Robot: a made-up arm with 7 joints.
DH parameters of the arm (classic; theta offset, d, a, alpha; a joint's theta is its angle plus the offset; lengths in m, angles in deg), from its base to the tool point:
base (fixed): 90 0.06 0 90
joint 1: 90 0.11 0.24 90
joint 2: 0 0.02 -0.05 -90
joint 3: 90 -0.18 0.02 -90
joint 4: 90 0.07 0.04 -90
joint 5: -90 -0.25 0.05 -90
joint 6: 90 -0.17 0.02 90
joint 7: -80.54 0 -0.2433 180
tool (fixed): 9.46 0.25 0 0
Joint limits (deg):
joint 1: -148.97..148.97
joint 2: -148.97..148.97
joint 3: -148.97..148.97
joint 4: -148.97..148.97
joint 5: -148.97..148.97
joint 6: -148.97..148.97
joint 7: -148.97..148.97
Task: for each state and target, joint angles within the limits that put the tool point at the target. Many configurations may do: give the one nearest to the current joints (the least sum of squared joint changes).
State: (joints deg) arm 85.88 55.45 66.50 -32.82 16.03 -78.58 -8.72
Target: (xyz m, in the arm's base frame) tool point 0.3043 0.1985 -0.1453
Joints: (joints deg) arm 84.97 -9.36 47.83 -47.59 16.63 -76.76 -27.89
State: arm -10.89 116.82 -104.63 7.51 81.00 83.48 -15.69
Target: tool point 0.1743 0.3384 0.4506
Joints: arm -39.06 111.79 -104.94 7.83 81.72 92.83 -7.27
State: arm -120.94 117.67 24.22 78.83 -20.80 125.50 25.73
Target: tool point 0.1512 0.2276 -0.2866
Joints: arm -127.42 125.19 41.50 106.65 -7.51 91.15 -17.51
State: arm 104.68 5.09 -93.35 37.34 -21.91 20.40 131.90
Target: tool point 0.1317 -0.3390 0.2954
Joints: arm 91.78 8.41 -99.77 30.56 -22.88 21.45 133.92
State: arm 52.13 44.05 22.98 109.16 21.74 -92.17 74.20
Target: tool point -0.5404 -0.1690 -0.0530
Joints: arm 58.87 3.18 34.63 89.77 34.75 -80.95 82.32
